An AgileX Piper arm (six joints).
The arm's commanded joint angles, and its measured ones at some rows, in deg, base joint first. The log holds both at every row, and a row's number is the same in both.
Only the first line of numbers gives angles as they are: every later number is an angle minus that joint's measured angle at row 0.
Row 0, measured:
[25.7 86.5 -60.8 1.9 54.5 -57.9]
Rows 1 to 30, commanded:
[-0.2 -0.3 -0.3 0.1 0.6 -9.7]
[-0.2 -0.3 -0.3 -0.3 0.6 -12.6]
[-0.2 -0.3 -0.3 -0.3 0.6 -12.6]
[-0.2 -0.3 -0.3 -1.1 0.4 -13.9]
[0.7 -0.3 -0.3 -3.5 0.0 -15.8]
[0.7 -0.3 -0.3 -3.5 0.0 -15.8]
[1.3 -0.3 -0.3 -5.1 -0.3 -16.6]
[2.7 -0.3 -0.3 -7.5 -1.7 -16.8]
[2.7 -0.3 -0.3 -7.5 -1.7 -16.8]
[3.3 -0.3 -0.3 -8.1 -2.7 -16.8]
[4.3 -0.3 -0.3 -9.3 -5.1 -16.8]
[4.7 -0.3 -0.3 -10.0 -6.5 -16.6]
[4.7 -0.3 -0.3 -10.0 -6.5 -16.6]
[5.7 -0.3 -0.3 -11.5 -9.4 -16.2]
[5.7 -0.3 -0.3 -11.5 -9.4 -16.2]
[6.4 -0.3 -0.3 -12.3 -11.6 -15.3]
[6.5 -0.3 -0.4 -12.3 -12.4 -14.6]
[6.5 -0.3 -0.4 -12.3 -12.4 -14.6]
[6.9 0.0 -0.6 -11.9 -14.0 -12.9]
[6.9 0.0 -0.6 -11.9 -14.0 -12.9]
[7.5 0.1 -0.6 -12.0 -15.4 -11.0]
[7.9 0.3 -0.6 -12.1 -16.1 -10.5]
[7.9 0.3 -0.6 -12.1 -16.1 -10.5]
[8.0 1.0 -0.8 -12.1 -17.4 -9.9]
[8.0 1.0 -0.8 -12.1 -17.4 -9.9]
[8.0 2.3 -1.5 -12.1 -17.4 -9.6]
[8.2 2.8 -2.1 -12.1 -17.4 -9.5]
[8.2 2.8 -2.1 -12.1 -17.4 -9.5]
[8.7 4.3 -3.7 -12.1 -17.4 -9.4]
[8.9 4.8 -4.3 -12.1 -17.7 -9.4]
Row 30, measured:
[8.2 3.3 -2.3 -12.2 -17.0 -10.0]
